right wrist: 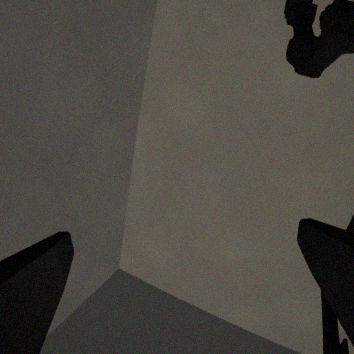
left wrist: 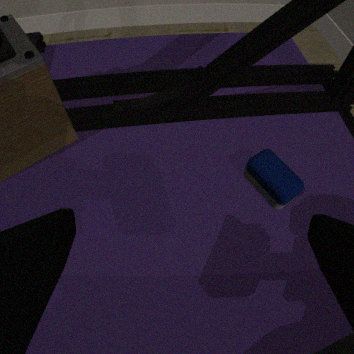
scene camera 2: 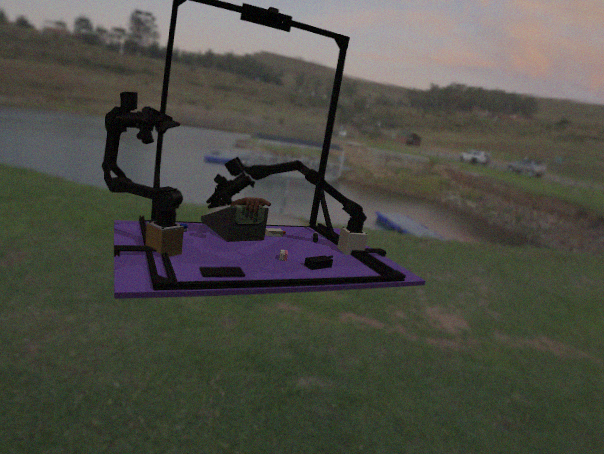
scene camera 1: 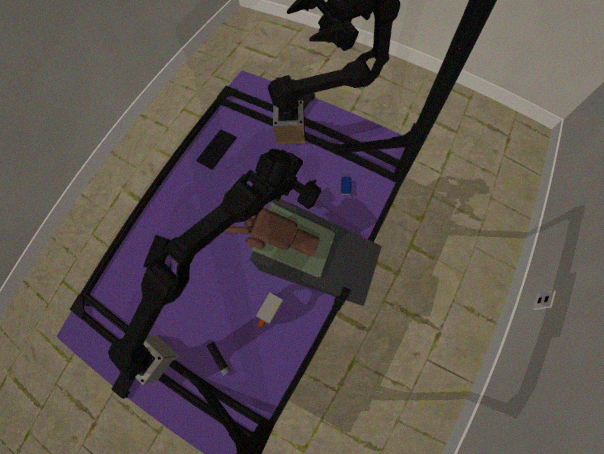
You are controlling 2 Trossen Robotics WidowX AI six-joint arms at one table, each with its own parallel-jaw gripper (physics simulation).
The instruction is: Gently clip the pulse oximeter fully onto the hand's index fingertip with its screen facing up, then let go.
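Frame: origin at the left arm's base, x left, y back, z up, level; millimetres.
Seen in the pictures: left gripper, fingertip midpoint: [left wrist: 194, 223] [scene camera 2: 207, 205] [scene camera 1: 302, 172]; right gripper, fingertip midpoint: [right wrist: 186, 236] [scene camera 2: 176, 121] [scene camera 1: 298, 25]; left arm's base at its link origin: [scene camera 2: 354, 230] [scene camera 1: 140, 359]; right arm's base at its link origin: [scene camera 2: 165, 224] [scene camera 1: 288, 112].
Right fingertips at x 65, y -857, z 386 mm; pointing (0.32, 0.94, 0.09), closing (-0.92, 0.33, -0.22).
Pixels of each thing's top centre, then the offset from my right fingertips to it. "spot": a spot on its surface instead.
- small white-and-reddish thing at its top centre: [scene camera 2: 284, 251] dx +75, dy +477, dz -460 mm
- blue block at its top centre: [left wrist: 277, 170] [scene camera 1: 346, 183] dx -213, dy +66, dz -459 mm
- wedge at a spot on its surface: [scene camera 1: 352, 262] spot: dx -370, dy +273, dz -438 mm
- white box at its top centre: [scene camera 1: 267, 310] [scene camera 2: 276, 229] dx -252, dy +528, dz -464 mm
- black cylinder at its top centre: [scene camera 1: 217, 358] dx -219, dy +730, dz -464 mm
- dark slab at its top centre: [scene camera 2: 222, 270] [scene camera 1: 216, 148] dx +247, dy +201, dz -484 mm
- black box at its top centre: [scene camera 1: 155, 252] [scene camera 2: 319, 258] dx +147, dy +608, dz -456 mm
A red-brown hand [scene camera 1: 274, 229] [scene camera 2: 251, 202] lies on a green pad on a dark wedge, its fingers over the pad's edge. One finger [scene camera 1: 236, 230] reaches farther out; no clip shows on it. A small white-and-reddish thing [scene camera 2: 283, 255] on the table in scene camera 2 may be the pulse oximeter; it is too small to be sure, and my left arm seems to hide it in scene camera 1. My left gripper [scene camera 2: 213, 201] [left wrist: 194, 223] is open and empty above the table beside the wedge. My right gripper [scene camera 1: 301, 24] [right wrist: 186, 236] is open and empty, raised high.
A blue block [scene camera 1: 346, 185] [left wrist: 274, 177] lies beyond the wedge [scene camera 1: 352, 262]. A white box [scene camera 1: 270, 307] with an orange end and a black cylinder [scene camera 1: 218, 357] lie on the other side. A dark slab [scene camera 1: 216, 149] [scene camera 2: 222, 271] and a black box [scene camera 2: 318, 262] also lie on the purple table.
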